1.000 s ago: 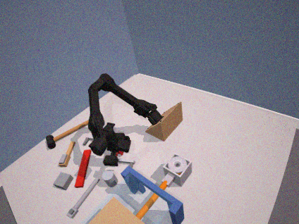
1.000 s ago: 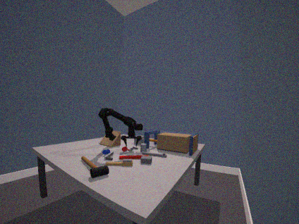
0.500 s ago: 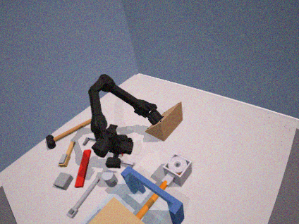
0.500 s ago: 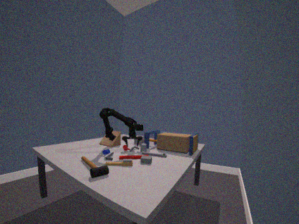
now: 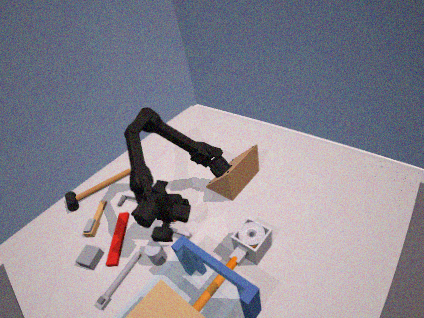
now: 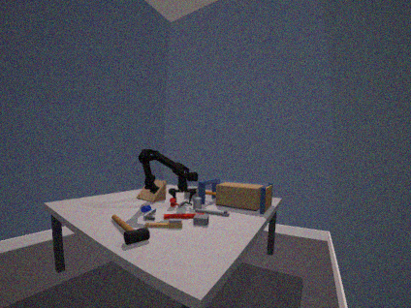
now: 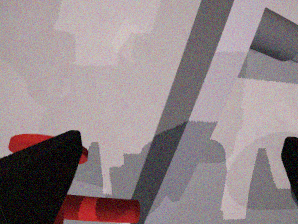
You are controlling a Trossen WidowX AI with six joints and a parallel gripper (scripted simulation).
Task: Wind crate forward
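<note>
My gripper tip is 1 cm past the winch handle and 1 cm to the left of it. The rest, counted from my gripper tip: blue peg (3 cm behind, 26 cm to the right); then red knob (2 cm behind, 6 cm to the right, 1 cm above); then red bar (17 cm ahead, 15 cm to the right, 1 cm below).
</note>
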